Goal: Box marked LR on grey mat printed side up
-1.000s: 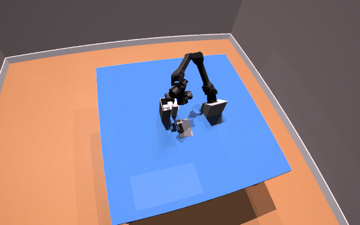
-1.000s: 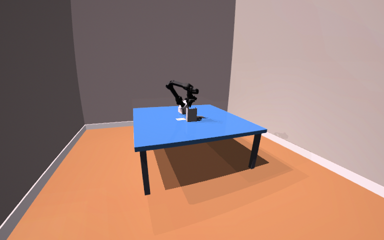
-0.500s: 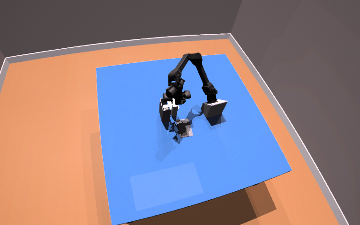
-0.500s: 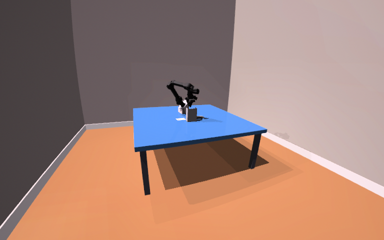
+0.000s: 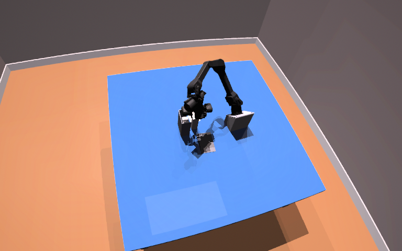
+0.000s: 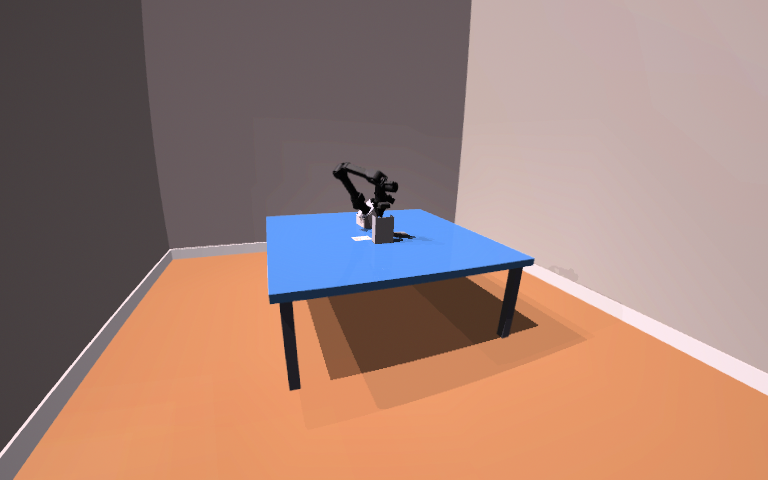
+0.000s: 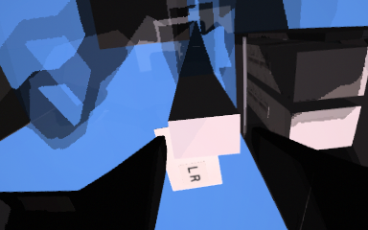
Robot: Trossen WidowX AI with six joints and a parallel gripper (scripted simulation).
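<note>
Now: the white box 1 cm to the right of my gripper tip and 6 cm below it. The rest, counted from my gripper tip: flat white piece (3 cm behind, 10 cm to the right, 12 cm below); then grey mat (4 cm behind, 13 cm to the left, 12 cm below).
</note>
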